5 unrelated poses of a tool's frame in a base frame.
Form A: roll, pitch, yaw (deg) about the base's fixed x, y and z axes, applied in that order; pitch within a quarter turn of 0, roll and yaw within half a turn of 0; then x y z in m.
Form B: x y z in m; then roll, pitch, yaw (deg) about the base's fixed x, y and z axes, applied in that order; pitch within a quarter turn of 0, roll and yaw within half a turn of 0. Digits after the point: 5 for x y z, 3 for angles.
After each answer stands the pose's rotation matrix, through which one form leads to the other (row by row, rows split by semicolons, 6 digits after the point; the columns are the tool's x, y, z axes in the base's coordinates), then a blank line. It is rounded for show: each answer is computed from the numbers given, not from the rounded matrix.
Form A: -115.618 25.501 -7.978 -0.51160 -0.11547 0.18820
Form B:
-0.51160 -0.11547 0.18820 -115.618 25.501 -7.978
0.893842 -0.444457 -0.059196; -0.125271 -0.374304 0.918805; -0.430527 -0.813851 -0.390247

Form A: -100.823 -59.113 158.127 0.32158 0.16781 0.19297
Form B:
0.32158 0.16781 0.19297 -100.823 -59.113 158.127
-0.476392 -0.712280 -0.515469; 0.191248 0.488287 -0.851470; 0.858181 -0.504215 -0.096394

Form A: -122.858 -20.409 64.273 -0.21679 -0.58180 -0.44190
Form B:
-0.21679 -0.58180 -0.44190 -122.858 -20.409 64.273
0.406835 0.615933 -0.674620; 0.844322 0.028377 0.535084; 0.348719 -0.787288 -0.508501

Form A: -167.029 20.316 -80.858 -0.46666 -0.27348 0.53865
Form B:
-0.46666 -0.27348 0.53865 -167.029 20.316 -80.858
0.148998 -0.974487 0.167851; -0.925880 -0.077886 0.369703; -0.347198 -0.210495 -0.913863

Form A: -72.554 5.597 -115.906 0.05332 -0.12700 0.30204
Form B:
0.05332 -0.12700 0.30204 -72.554 5.597 -115.906
-0.434813 0.310331 0.845359; -0.895224 -0.047290 -0.443101; -0.097531 -0.949452 0.298377

